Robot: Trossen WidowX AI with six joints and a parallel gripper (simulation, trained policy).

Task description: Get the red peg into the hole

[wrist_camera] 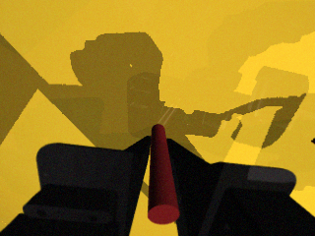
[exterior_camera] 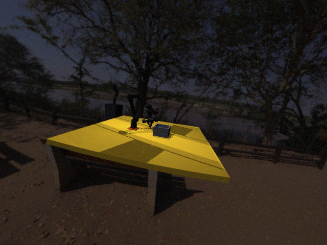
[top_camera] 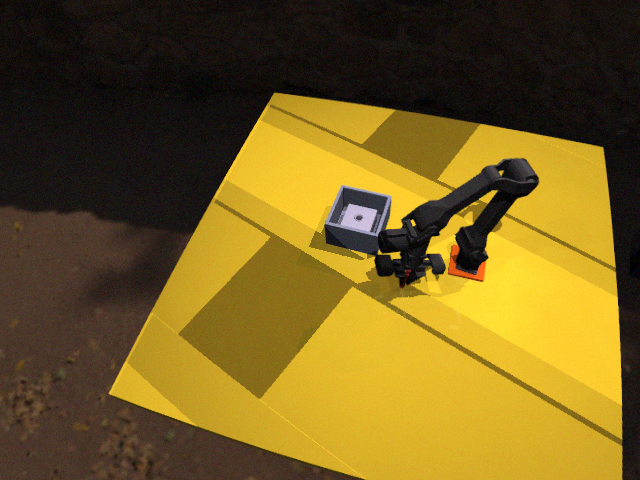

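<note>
My gripper tip is 19 cm short of the plate, 15 cm to the left of it and 3 cm below it. Round my gripper tip: red peg 2 cm above, 1 cm to the right; grey box 19 cm ahead, 15 cm to the right, 1 cm above.
</note>
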